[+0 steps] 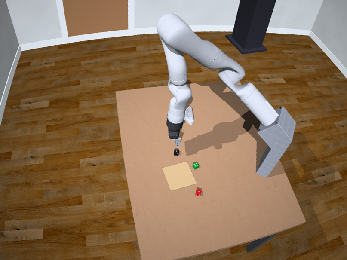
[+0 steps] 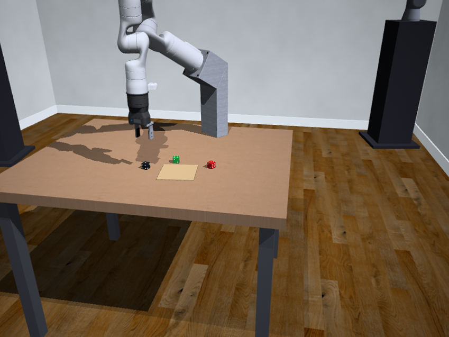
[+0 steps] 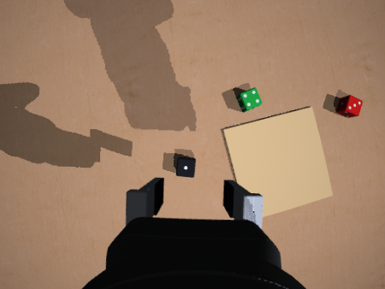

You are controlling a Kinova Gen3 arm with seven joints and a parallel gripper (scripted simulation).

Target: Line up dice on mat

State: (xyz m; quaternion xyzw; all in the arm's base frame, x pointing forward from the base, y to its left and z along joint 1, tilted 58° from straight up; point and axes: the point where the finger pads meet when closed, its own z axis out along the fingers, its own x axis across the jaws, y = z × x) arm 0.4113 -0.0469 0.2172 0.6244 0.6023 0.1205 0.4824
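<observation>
The black die is 140 mm below my hand, 10 mm to the right of it and 10 mm behind it. Round my hand: green die (140 mm below, 110 mm to the left, 70 mm behind); then tan mat (150 mm below, 120 mm to the left, 30 mm ahead); then red die (250 mm to the left, 140 mm below, 20 mm behind).
</observation>
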